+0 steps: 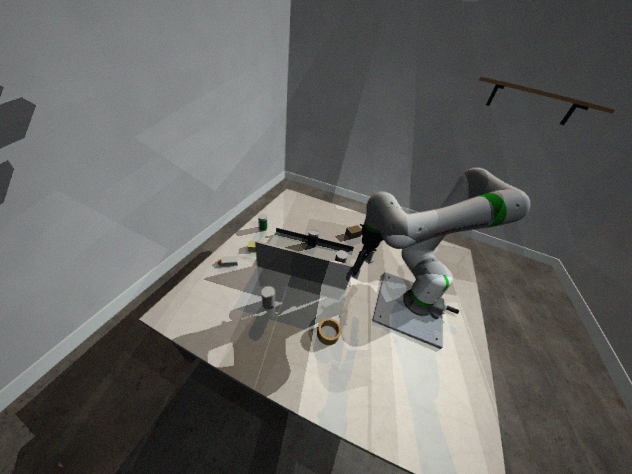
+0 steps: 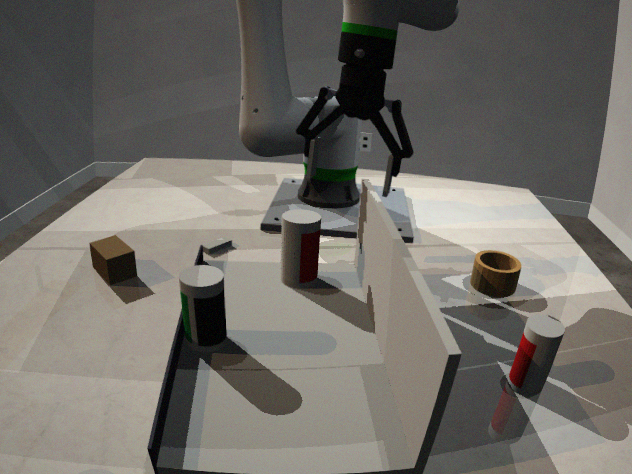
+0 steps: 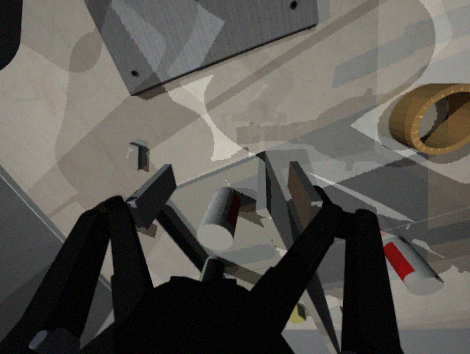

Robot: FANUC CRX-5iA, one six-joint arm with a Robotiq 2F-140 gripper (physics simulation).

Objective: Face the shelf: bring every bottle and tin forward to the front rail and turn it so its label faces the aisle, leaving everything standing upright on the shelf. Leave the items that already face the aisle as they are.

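Frame: origin at the arm's base, x ahead, y right, z down, level; metres.
Where they show: gripper, fingertip midpoint: (image 1: 361, 268) (image 2: 347, 184) (image 3: 229, 175); arm's base, origin of the base link: (image 1: 417, 302) (image 2: 328, 197).
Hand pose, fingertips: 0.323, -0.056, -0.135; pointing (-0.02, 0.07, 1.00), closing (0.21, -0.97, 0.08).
Note:
Things, the pixels of their top centre, and the offset from my fingertips, as dx, dy, dz. "spot": a spot on its surface instead.
- white tin with a red label, middle of its top: (image 2: 301, 216) (image 3: 214, 238) (image 1: 342, 254) +0.115, +0.062, +0.021
- green patch, surface spot: (image 2: 204, 306) spot: +0.345, +0.146, +0.059
- red-and-white can, middle of its top: (image 2: 546, 325) (image 3: 426, 286) (image 1: 268, 291) +0.327, -0.289, +0.054
- wooden ring, middle of its top: (image 2: 498, 261) (image 3: 449, 121) (image 1: 329, 328) +0.027, -0.292, +0.103
- brown block, middle of its top: (image 2: 111, 246) (image 1: 354, 229) +0.132, +0.407, +0.103
- green tin, middle of its top: (image 1: 262, 216) +0.659, +0.149, +0.057
- yellow block, middle of its top: (image 3: 295, 319) (image 1: 252, 244) +0.603, -0.032, +0.115
The shelf has a tall back panel (image 1: 301, 267) (image 2: 403, 306) and a low dark front rail (image 1: 296, 235) (image 2: 168, 387) (image 3: 182, 237). A white tin with a red label (image 1: 341, 256) (image 2: 301, 250) (image 3: 219, 215) stands upright at the robot's end, back from the rail; its red side is turned towards the back panel. A black tin with a white top and a green patch (image 1: 312, 238) (image 2: 204, 306) (image 3: 213, 270) stands upright close to the rail, green towards it. My gripper (image 1: 353, 271) (image 2: 349, 168) (image 3: 229, 175) is open and empty, above the shelf's robot end.
Behind the back panel stand a red-and-white can (image 1: 268, 297) (image 2: 536, 357) (image 3: 410, 265) and a wooden ring (image 1: 321, 332) (image 2: 495, 280) (image 3: 405, 120). A brown block (image 1: 353, 231) (image 2: 113, 262) lies on the rail side. A green tin (image 1: 262, 223) and yellow block (image 1: 252, 246) (image 3: 297, 314) are beyond the far end.

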